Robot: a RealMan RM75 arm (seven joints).
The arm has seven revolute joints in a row. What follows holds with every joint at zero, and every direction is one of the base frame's. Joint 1 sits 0.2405 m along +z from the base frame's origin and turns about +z. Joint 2 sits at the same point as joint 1 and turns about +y. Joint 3 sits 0.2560 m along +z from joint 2 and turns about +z. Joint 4 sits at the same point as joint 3 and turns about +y. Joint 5 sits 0.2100 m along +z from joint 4 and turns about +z. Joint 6 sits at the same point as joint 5 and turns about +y. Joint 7 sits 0.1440 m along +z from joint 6 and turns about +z. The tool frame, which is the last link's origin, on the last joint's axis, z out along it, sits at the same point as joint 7; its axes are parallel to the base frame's.
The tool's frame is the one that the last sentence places.
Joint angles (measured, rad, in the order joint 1, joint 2, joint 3, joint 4, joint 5, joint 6, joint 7), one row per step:
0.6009 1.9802 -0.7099 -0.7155 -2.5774 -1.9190 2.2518
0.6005 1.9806 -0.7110 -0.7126 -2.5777 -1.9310 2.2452
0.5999 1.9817 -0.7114 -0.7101 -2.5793 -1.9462 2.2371
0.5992 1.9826 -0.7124 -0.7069 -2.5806 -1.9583 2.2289
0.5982 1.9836 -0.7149 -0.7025 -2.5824 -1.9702 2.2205
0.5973 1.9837 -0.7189 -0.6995 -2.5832 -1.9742 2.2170
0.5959 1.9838 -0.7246 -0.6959 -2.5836 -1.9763 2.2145
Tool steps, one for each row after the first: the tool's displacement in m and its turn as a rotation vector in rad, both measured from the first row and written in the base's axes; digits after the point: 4 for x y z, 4 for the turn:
-0.0007 -0.0020 -0.0003 -0.0132 0.0084 0.0037
-0.0016 -0.0046 -0.0006 -0.0292 0.0185 0.0081
-0.0022 -0.0069 -0.0011 -0.0431 0.0273 0.0126
-0.0026 -0.0095 -0.0018 -0.0590 0.0357 0.0167
-0.0025 -0.0109 -0.0023 -0.0677 0.0375 0.0183
-0.0021 -0.0123 -0.0031 -0.0762 0.0378 0.0190

